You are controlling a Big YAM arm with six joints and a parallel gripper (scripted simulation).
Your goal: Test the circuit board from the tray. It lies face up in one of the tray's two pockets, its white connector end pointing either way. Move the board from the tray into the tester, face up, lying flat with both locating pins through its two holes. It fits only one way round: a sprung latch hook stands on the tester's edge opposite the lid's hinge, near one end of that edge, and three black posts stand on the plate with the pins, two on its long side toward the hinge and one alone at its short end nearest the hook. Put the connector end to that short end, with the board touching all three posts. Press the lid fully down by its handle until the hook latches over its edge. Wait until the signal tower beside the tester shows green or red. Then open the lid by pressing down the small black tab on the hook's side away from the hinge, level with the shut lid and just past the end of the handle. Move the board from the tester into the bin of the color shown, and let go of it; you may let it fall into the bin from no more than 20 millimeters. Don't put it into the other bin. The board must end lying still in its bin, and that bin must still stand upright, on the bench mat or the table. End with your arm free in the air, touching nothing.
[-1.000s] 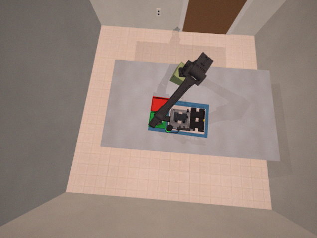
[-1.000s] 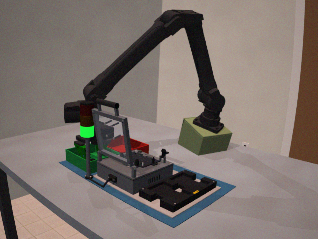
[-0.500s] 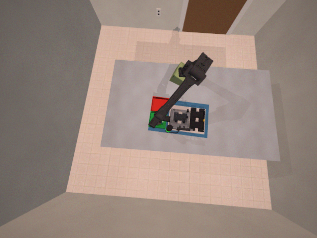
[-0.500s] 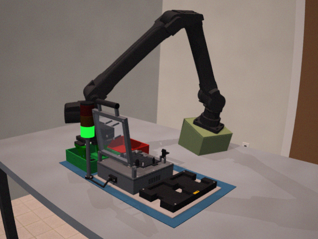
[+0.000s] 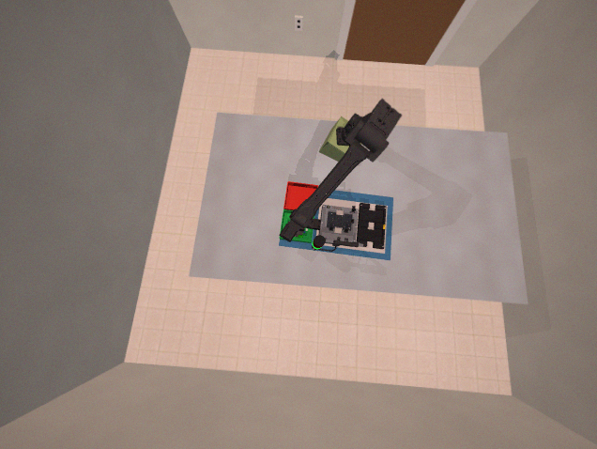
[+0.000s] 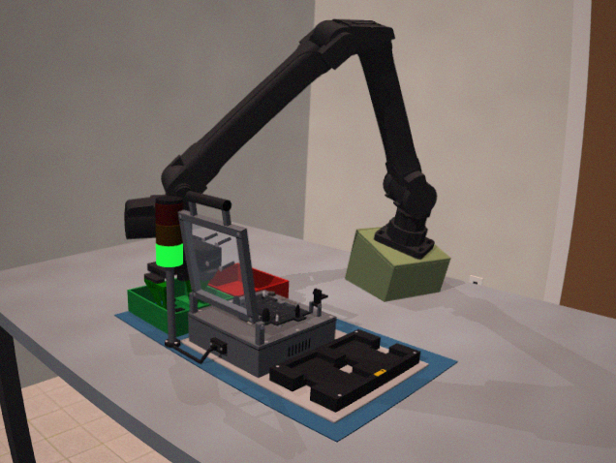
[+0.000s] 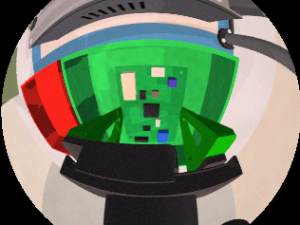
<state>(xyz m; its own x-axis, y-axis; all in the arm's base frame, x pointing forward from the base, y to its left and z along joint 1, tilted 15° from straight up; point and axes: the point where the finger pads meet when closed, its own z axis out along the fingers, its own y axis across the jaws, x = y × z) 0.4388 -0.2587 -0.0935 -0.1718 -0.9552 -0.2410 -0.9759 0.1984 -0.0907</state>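
The green bin is right at my hand. The rest, counted from my hand: tester plate 210 mm to the left, 50 mm above; then red bin 150 mm behind, 30 mm to the left; then clear lid 190 mm to the left, 170 mm above, 100 mm ahead.
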